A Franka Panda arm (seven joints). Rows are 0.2 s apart.
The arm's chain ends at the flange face. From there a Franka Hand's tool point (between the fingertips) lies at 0.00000 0.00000 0.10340 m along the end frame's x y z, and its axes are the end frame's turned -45 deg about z.
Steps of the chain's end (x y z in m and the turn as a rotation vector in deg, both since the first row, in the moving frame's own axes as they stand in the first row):
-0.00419 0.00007 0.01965 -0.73 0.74 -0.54
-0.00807 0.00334 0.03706 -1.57 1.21 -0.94
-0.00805 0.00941 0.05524 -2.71 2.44 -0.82
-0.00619 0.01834 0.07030 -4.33 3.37 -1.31
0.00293 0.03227 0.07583 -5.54 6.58 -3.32
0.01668 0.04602 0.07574 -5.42 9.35 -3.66
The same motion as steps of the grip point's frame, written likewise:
-0.00299 -0.00104 0.01963 -1.04 0.01 -0.54
-0.00850 0.00021 0.03700 -1.97 -0.25 -0.94
-0.01264 0.00753 0.05503 -3.64 -0.19 -0.82
-0.01846 0.01842 0.06983 -5.44 -0.68 -1.31
-0.01898 0.04025 0.07467 -8.57 0.74 -3.32
-0.01516 0.06290 0.07391 -10.44 2.78 -3.66

